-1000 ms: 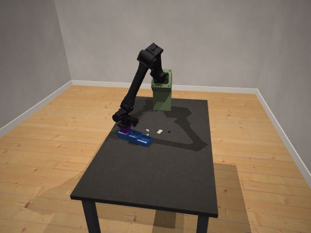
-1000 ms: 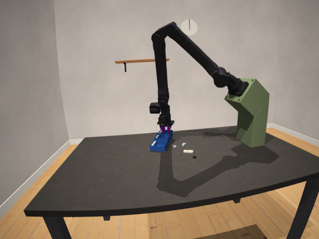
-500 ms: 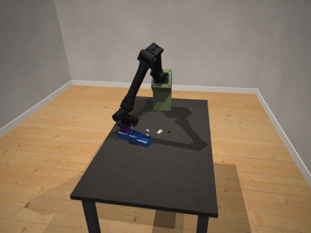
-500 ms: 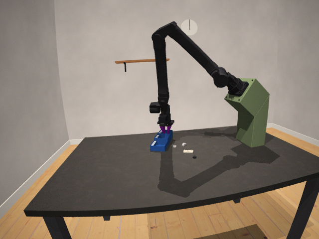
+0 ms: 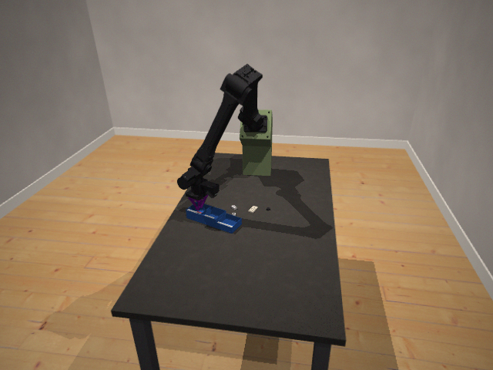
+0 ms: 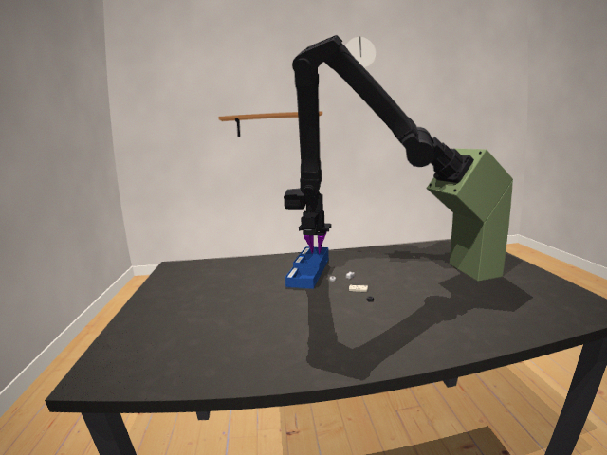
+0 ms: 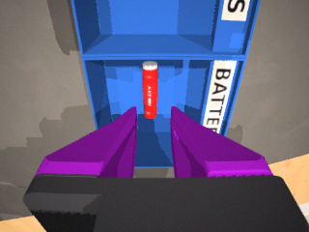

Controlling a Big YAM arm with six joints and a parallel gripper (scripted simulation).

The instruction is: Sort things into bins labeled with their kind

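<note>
The red battery is 3 cm below my hand. Round my hand: grey nut: 16 cm to the left, 4 cm below, 1 cm behind; then cream domino: 25 cm to the left, 6 cm behind, 4 cm below; then dark hex nut: 32 cm to the left, 7 cm behind, 4 cm below.
</note>
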